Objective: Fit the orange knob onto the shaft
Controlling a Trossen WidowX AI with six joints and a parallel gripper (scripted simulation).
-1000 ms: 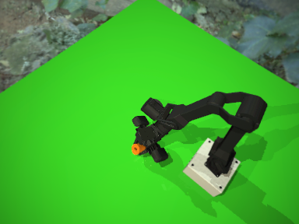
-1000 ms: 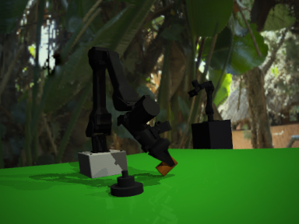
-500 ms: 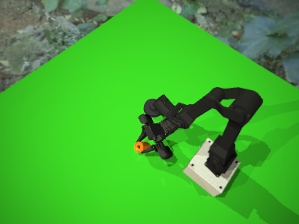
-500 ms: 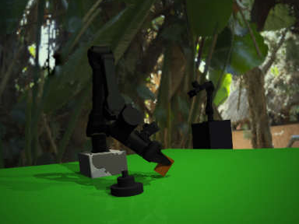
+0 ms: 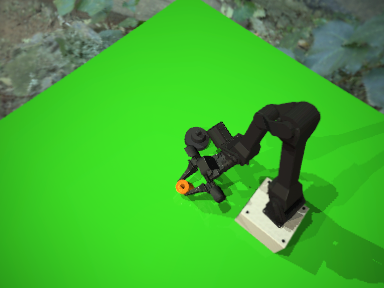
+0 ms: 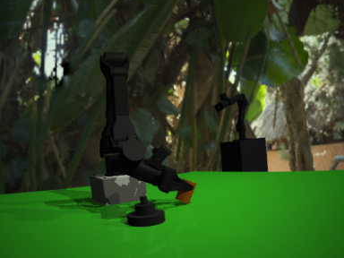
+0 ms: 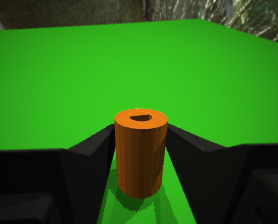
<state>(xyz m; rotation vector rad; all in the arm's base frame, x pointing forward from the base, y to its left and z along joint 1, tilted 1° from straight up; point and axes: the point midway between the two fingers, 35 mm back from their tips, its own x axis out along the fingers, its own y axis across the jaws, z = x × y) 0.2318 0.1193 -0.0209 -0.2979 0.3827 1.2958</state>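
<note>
Now: gripper tip 1 cm to the left of the orange knob and 1 cm above it. Also, from my gripper tip: pedestal (17 cm to the right, 10 cm ahead, 1 cm below).
</note>
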